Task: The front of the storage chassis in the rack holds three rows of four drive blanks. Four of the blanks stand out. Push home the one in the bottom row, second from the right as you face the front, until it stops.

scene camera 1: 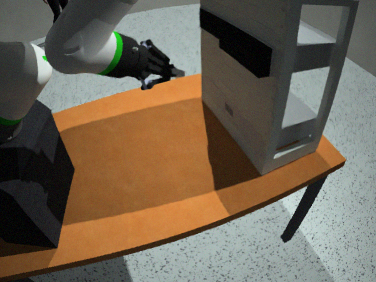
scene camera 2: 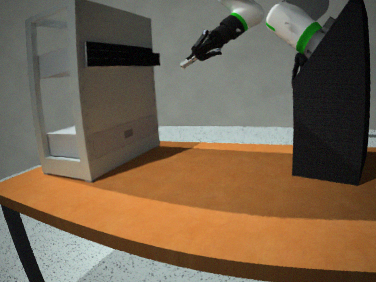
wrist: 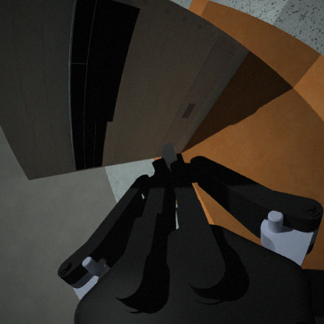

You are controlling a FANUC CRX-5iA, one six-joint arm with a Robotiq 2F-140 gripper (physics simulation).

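Pixels of known places: gripper, fingertip midpoint: (scene camera 1: 180,74) (scene camera 2: 181,66); arm's base, link origin: (scene camera 2: 327,52).
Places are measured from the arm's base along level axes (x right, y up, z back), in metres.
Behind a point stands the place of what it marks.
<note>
The black storage chassis (scene camera 1: 245,52) {x 0.005, y 0.041, z -0.708 m} (scene camera 2: 117,55) {x -0.200, y 0.034, z -0.721 m} (wrist: 97,70) spans the upper front of the grey rack (scene camera 1: 280,100) {x 0.099, y -0.071, z -0.782 m} (scene camera 2: 80,110) {x -0.401, y -0.146, z -0.720 m} (wrist: 150,65). Along its bottom row, a dark block of blanks stands out as a step. In scene camera 1 it covers the near part of the row; the far end sits further back. The seams between the standing blanks are too dark to tell the second from the right apart. My gripper (scene camera 1: 176,73) {x -0.046, y -0.032, z -0.538 m} (scene camera 2: 188,63) {x -0.046, y -0.032, z -0.538 m} (wrist: 170,152) is shut and empty, its grey tips pointing towards the rack. It hangs in front of the rack, apart from the chassis.
The rack stands on an orange table (scene camera 1: 135,155) {x -0.140, y -0.391, z -0.371 m} (scene camera 2: 225,175) {x -0.186, y -0.391, z -0.329 m} (wrist: 255,150). Its front below the chassis is covered by pale panels with a small dark rectangle (scene camera 1: 229,109) {x -0.147, y -0.272, z -0.742 m} (scene camera 2: 128,133) {x -0.152, y -0.275, z -0.741 m} (wrist: 188,110) low down. The dark robot pedestal (scene camera 1: 30,175) {x 0.098, y -0.142, z -0.061 m} (scene camera 2: 327,120) {x -0.165, y -0.209, z -0.011 m} stands opposite the rack.
</note>
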